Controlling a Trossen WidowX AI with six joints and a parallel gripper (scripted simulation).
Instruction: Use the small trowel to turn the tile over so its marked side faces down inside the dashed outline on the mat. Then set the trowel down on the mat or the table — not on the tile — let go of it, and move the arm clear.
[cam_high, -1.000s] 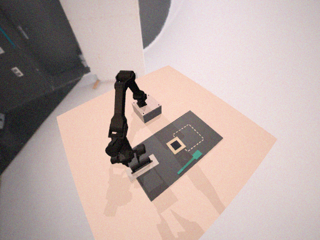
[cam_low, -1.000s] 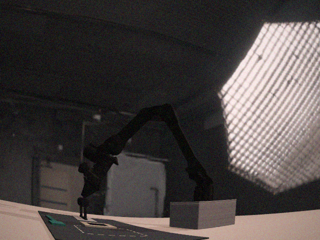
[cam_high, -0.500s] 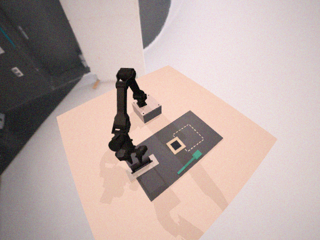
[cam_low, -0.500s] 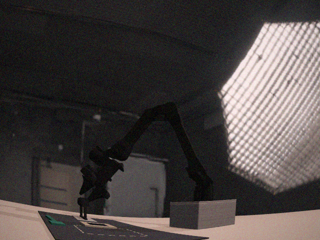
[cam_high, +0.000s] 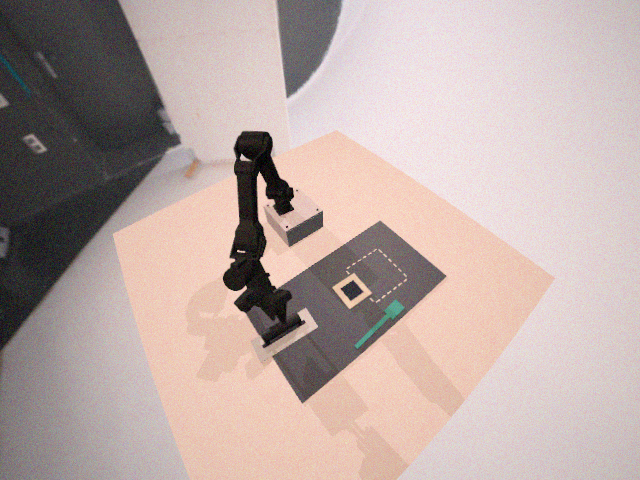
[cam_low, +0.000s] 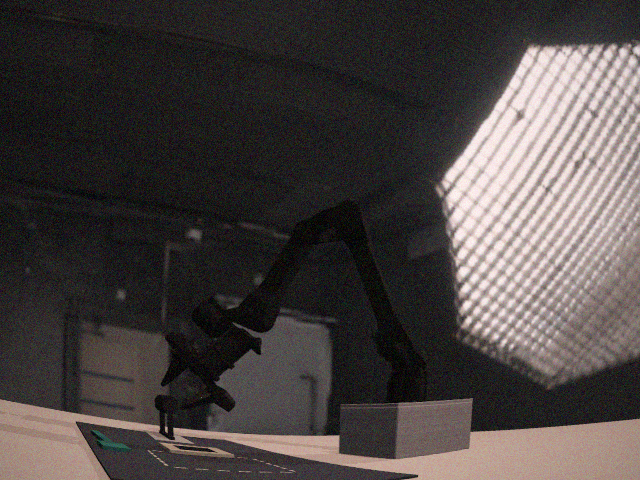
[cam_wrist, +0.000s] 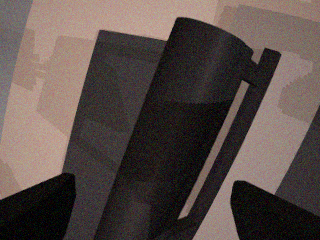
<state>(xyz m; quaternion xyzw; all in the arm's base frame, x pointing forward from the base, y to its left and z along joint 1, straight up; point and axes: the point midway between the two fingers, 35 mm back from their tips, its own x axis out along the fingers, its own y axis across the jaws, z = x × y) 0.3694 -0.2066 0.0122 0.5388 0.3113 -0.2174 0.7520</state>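
Right now the cream tile is 26 cm to the left of my gripper tip and 8 cm below it. Also, from my gripper tip: green trowel 29 cm to the left, 14 cm ahead, 8 cm below; then dark mat 25 cm to the left, 11 cm below.
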